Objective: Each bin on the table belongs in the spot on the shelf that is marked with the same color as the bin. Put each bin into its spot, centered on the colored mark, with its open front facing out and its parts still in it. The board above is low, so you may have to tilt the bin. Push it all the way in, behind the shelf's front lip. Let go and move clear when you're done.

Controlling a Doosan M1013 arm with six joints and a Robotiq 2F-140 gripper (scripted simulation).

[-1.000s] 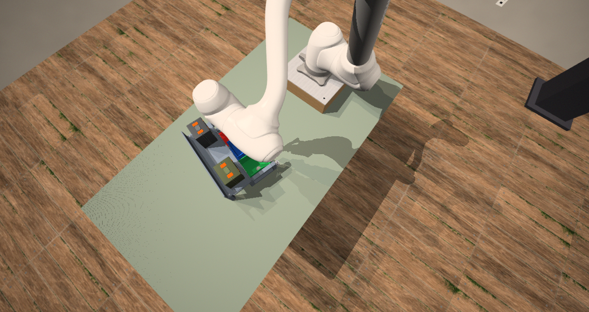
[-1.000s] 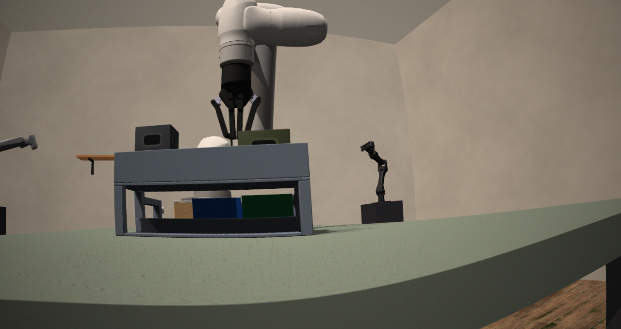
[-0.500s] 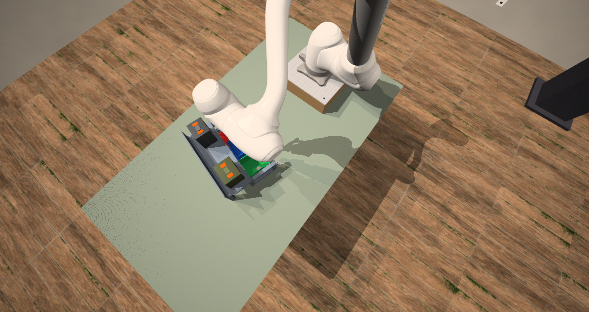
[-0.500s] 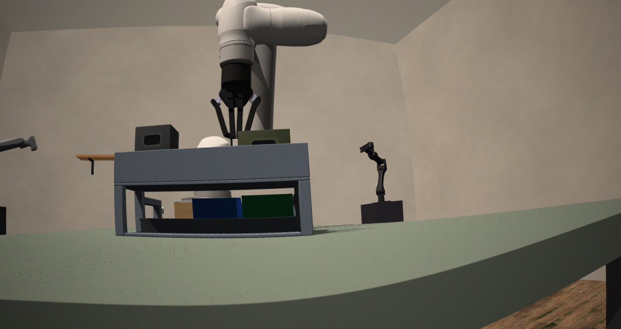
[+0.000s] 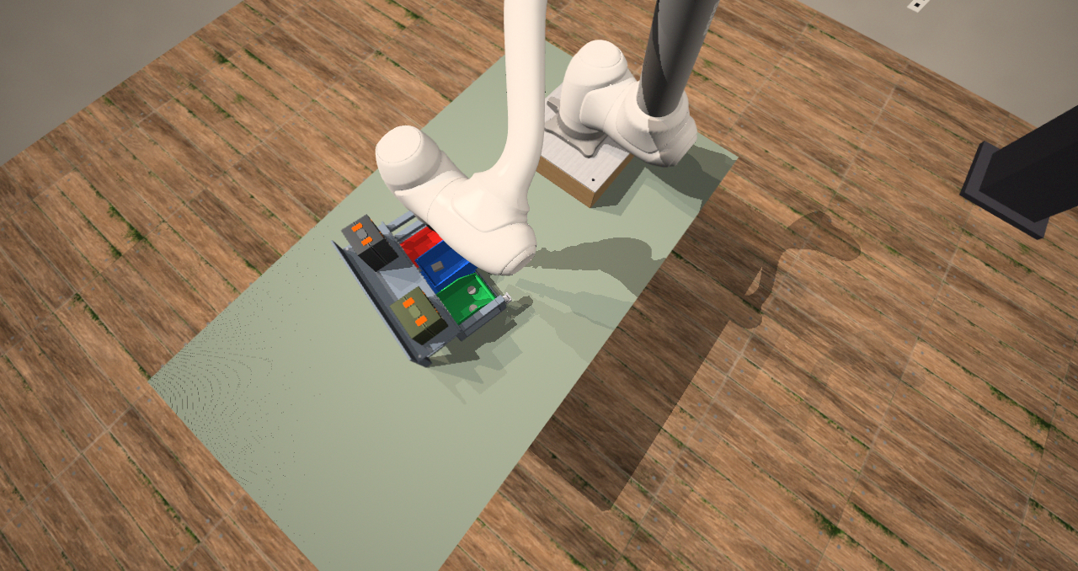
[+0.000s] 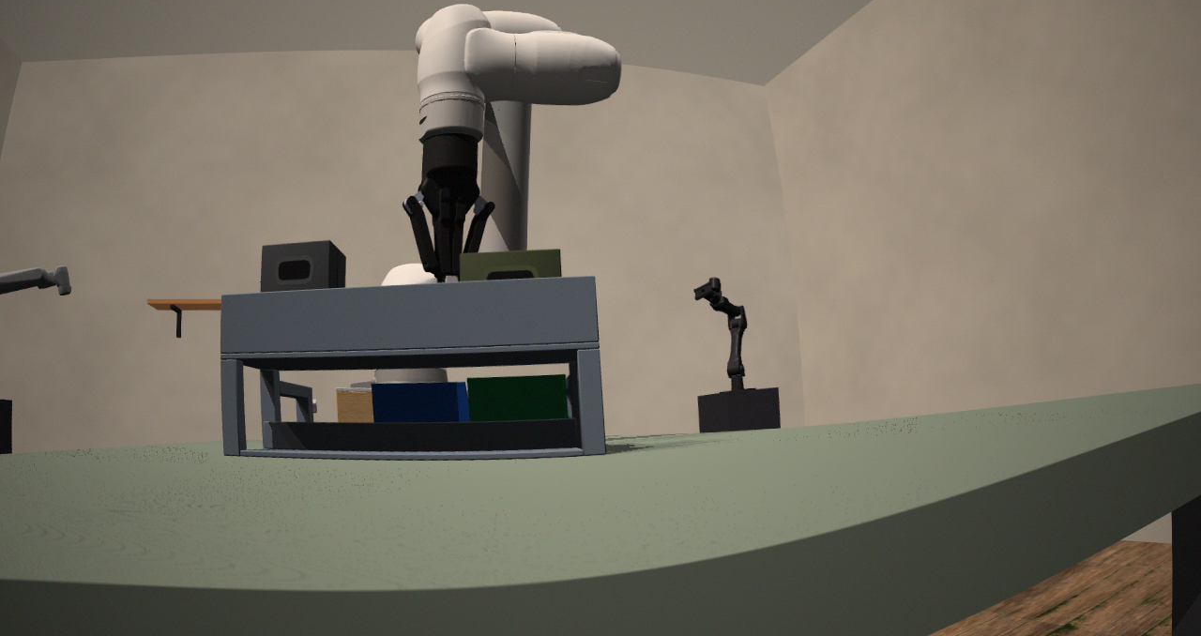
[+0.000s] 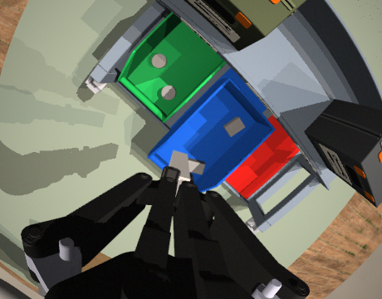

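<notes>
Now: hand 10 mm short of the blue bin, 40 mm to the left of it and 140 mm above it. Round my hand: black box 130 mm ahead, 190 mm to the right, 30 mm below; olive box 190 mm ahead, 40 mm to the left, 40 mm below; green bin 100 mm ahead, 60 mm to the left, 140 mm below.
</notes>
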